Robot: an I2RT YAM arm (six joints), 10 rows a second.
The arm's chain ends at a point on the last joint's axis. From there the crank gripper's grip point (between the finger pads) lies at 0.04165 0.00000 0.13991 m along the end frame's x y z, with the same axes.
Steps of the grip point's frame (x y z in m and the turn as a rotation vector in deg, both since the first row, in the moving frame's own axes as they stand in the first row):
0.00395, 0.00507, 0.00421, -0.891, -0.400, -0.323
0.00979, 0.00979, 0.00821, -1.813, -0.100, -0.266
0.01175, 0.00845, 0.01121, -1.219, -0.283, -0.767
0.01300, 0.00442, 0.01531, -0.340, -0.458, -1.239
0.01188, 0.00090, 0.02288, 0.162, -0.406, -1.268
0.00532, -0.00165, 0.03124, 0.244, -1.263, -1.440
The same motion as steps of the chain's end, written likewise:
0.00492, 0.00312, 0.00394, -0.891, -0.400, -0.323
0.01002, 0.00556, 0.00820, -1.813, -0.100, -0.266
0.01243, 0.00602, 0.01103, -1.219, -0.283, -0.767
0.01412, 0.00448, 0.01498, -0.340, -0.458, -1.239
0.01289, 0.00221, 0.02259, 0.162, -0.406, -1.268
0.00843, -0.00004, 0.03036, 0.244, -1.263, -1.440

